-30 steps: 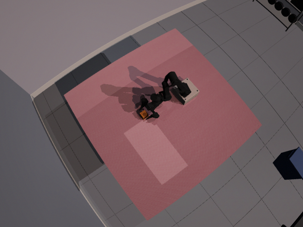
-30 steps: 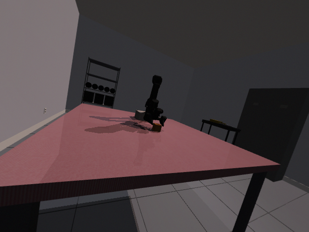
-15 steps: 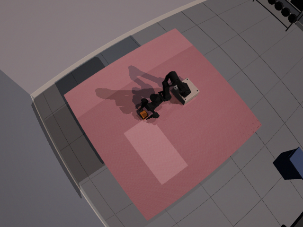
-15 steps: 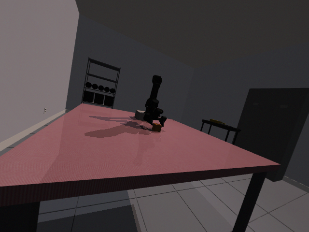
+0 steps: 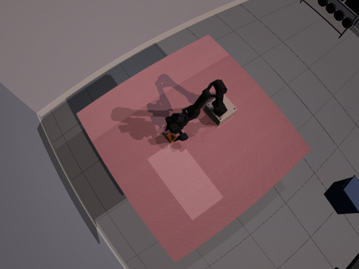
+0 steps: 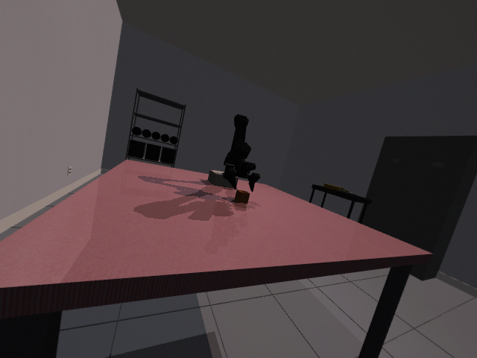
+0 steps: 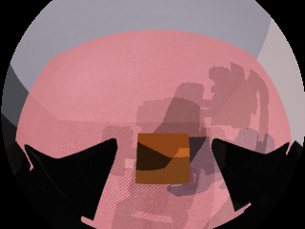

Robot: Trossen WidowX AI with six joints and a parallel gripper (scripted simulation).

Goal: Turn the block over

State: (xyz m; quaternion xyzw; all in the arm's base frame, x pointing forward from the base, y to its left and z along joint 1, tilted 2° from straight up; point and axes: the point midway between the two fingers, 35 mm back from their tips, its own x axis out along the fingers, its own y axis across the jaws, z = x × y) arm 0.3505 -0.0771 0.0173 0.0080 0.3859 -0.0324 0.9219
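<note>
The block is 3 cm below my gripper tip and 2 cm behind it.
</note>
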